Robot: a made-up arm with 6 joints. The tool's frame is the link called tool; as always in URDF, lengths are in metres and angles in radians. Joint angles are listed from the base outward.
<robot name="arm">
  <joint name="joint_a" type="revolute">
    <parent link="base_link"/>
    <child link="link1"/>
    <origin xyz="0 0 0.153" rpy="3.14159 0 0"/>
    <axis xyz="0 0 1"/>
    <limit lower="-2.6" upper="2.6"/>
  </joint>
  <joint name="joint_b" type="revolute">
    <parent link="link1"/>
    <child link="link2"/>
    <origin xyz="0.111 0.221 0.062" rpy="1.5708 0 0"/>
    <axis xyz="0 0 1"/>
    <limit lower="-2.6" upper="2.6"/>
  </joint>
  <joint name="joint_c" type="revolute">
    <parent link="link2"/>
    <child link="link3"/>
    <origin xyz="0.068 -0.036 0.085" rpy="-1.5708 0 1.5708"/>
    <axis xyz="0 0 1"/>
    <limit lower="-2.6" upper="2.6"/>
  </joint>
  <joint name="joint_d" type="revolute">
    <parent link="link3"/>
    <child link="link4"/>
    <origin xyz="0.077 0.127 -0.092" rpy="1.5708 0 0"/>
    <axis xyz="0 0 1"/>
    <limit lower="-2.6" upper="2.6"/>
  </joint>
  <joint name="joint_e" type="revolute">
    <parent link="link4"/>
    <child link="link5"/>
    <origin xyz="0.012 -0.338 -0.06" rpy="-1.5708 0 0"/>
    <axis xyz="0 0 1"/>
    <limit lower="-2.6" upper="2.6"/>
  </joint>
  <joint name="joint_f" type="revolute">
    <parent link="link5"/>
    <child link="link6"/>
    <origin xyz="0.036 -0.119 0.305" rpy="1.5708 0 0"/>
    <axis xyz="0 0 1"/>
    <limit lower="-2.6" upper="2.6"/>
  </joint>
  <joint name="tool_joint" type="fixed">
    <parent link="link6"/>
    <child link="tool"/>
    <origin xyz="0.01 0.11 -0.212" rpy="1.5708 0 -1.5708"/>
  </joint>
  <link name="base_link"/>
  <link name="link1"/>
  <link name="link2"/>
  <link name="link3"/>
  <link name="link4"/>
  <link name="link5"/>
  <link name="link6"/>
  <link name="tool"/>
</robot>
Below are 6 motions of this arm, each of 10 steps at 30 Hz.
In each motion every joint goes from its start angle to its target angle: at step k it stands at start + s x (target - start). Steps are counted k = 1, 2, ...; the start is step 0. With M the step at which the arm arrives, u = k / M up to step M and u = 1 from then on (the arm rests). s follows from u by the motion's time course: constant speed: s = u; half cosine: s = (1 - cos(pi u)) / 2; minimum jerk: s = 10 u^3 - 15 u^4 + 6 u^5.
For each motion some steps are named. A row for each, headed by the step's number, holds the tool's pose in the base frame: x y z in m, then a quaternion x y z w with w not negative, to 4 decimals.
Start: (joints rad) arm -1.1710 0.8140 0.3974 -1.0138 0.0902 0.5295
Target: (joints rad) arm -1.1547 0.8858 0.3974 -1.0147 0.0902 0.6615
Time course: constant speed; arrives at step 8
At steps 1, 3, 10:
1: 0.4892 0.0197 0.0221 -0.2566 0.0277 0.6157 0.7445
3: 0.4877 0.0179 0.0236 -0.2706 0.0481 0.6105 0.7428
10: 0.4843 0.0142 0.0270 -0.3047 0.0989 0.5960 0.7363

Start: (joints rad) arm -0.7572 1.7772 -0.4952 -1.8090 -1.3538 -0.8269
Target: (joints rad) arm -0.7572 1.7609 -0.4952 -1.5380 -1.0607 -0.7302
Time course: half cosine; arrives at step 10
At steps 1, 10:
1: 0.1024 -0.1432 -0.1817 0.5834 -0.2657 -0.1179 0.7584
10: 0.0735 -0.1944 -0.1866 0.4421 -0.1780 -0.1002 0.8734

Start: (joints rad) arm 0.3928 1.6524 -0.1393 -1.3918 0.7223 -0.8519
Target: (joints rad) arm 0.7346 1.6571 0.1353 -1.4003 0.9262 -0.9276
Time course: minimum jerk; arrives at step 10
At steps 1, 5, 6, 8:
1: -0.2040 -0.4097 -0.0961 -0.3665 -0.1821 -0.0529 0.9109
5: -0.2388 -0.4166 -0.0871 -0.4024 -0.1791 -0.0341 0.8971
6: -0.2519 -0.4175 -0.0838 -0.4152 -0.1778 -0.0268 0.8918
8: -0.2706 -0.4174 -0.0790 -0.4331 -0.1755 -0.0162 0.8839

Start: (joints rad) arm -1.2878 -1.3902 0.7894 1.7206 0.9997 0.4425
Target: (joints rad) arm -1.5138 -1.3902 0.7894 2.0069 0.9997 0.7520
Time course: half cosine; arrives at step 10
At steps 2, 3, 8, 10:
2: 0.2964 -0.1100 0.3608 -0.5962 0.1799 0.1446 0.7690
3: 0.3015 -0.0972 0.3631 -0.6048 0.1981 0.1489 0.7568
8: 0.3271 -0.0121 0.3706 -0.6675 0.2992 0.1633 0.6620
10: 0.3296 0.0000 0.3706 -0.6768 0.3110 0.1634 0.6469

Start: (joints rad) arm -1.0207 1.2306 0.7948 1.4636 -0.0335 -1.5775
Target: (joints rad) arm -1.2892 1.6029 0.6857 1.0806 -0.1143 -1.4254
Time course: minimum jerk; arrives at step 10
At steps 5, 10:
5: 0.4898 0.0150 0.0936 -0.5003 0.2861 0.6243 0.5273
10: 0.4835 0.0406 0.0645 -0.4982 0.3071 0.6510 0.4834

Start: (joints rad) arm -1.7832 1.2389 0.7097 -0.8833 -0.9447 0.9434
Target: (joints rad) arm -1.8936 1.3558 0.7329 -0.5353 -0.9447 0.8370
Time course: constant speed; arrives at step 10
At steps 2, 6, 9, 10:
2: 0.3700 0.3612 -0.0441 -0.4440 0.5459 0.6831 0.1954
6: 0.3578 0.3658 -0.0407 -0.4914 0.5633 0.6320 0.2044
9: 0.3476 0.3698 -0.0368 -0.5276 0.5708 0.5924 0.2121
10: 0.3440 0.3713 -0.0353 -0.5397 0.5722 0.5789 0.2147

